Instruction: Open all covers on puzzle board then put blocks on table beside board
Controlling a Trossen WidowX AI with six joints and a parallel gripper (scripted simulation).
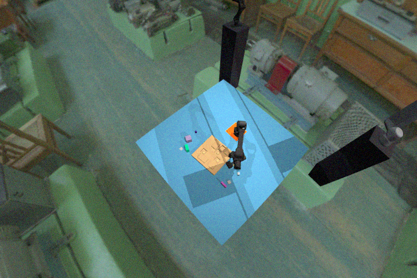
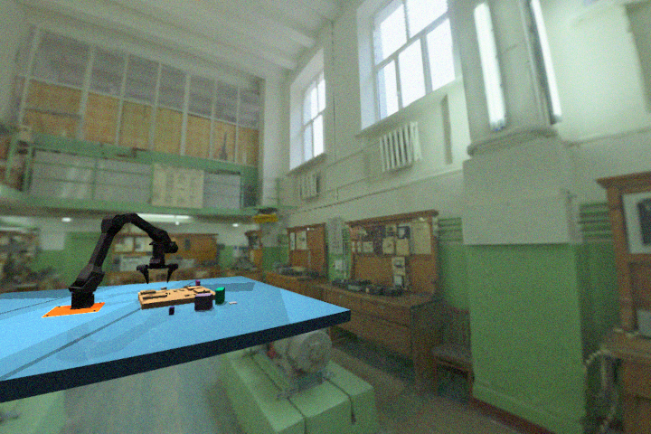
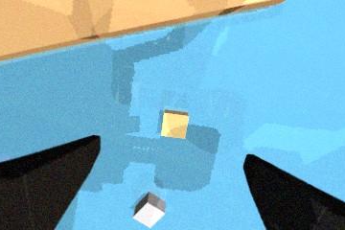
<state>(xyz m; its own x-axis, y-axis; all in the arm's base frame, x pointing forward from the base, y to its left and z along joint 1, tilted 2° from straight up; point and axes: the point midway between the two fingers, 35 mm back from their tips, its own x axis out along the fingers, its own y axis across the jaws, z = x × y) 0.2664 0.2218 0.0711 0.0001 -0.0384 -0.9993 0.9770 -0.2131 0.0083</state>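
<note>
Now: gripper tip 200 mm to the left of the tan puzzle board, 70 mm short of it and 30 mm above it. Round my gripper tip: magenta block: 210 mm ahead, 70 mm to the left, 30 mm below; then small purple piece: 520 mm to the right, 40 mm below, 40 mm ahead; then green block: 430 mm to the right, 230 mm ahead, 20 mm below.
</note>
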